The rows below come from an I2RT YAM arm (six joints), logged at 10 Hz.
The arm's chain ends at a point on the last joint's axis. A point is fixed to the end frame.
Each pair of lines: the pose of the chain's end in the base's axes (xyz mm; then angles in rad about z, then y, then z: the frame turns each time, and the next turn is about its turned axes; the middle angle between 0 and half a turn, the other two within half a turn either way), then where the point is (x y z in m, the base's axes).
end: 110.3 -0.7 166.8 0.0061 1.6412 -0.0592
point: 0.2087 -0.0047 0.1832
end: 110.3 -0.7 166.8 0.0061 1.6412 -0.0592
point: 0.2087 -0.0047 0.1832
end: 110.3 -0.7 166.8 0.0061 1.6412 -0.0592
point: 0.2087 -0.0047 0.1832
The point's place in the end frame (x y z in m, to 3 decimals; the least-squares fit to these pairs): -0.023 -0.006 0.097
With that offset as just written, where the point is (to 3 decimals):
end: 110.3 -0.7 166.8 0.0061 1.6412 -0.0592
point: 0.209 -0.005 0.183
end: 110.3 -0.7 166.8 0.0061 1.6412 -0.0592
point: 0.209 -0.005 0.183
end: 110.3 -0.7 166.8 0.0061 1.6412 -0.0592
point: 0.209 -0.005 0.183
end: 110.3 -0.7 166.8 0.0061 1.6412 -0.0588
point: 0.209 -0.005 0.183
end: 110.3 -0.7 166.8 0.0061 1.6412 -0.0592
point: 0.209 -0.005 0.183
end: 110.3 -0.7 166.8 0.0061 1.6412 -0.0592
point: 0.209 -0.005 0.183
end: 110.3 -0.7 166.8 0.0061 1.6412 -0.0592
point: 0.209 -0.005 0.183
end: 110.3 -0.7 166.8 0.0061 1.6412 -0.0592
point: 0.209 -0.005 0.183
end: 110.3 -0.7 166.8 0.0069 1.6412 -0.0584
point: 0.209 -0.005 0.183
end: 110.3 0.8 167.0 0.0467 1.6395 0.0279
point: 0.209 -0.001 0.183
